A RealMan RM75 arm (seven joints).
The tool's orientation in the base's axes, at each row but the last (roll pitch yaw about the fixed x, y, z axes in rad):
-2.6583, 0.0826, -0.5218
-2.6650, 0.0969, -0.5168
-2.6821, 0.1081, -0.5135
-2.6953, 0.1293, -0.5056
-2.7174, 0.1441, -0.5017
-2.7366, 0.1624, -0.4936
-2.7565, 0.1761, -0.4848
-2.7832, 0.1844, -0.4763
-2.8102, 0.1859, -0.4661
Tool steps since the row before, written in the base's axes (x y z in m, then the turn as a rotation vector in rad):
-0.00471, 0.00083, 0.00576, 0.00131, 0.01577, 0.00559
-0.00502, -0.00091, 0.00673, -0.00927, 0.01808, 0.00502
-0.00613, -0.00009, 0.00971, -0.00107, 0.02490, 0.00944
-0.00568, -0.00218, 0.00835, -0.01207, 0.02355, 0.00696
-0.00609, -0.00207, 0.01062, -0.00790, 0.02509, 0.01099
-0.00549, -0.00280, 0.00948, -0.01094, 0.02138, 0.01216
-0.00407, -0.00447, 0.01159, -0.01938, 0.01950, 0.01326
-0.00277, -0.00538, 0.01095, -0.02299, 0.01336, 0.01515
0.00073, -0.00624, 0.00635, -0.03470, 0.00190, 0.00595
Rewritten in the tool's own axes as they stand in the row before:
-0.00496, -0.00105, -0.00551, -0.00716, -0.01501, 0.00221
-0.00455, 0.00001, -0.00712, -0.01740, -0.01144, 0.00213
-0.00631, -0.00126, -0.00951, -0.01411, -0.02250, 0.00225
-0.00496, 0.00085, -0.00902, -0.02268, -0.01507, 0.00270
-0.00582, 0.00025, -0.01096, -0.02037, -0.01994, 0.00006
-0.00499, 0.00119, -0.01007, -0.02147, -0.01601, -0.00272
-0.00352, 0.00124, -0.01253, -0.02815, -0.01080, -0.00475
-0.00200, 0.00189, -0.01220, -0.02888, -0.00476, -0.00892
0.00222, 0.00272, -0.00821, -0.03240, 0.01315, -0.00448

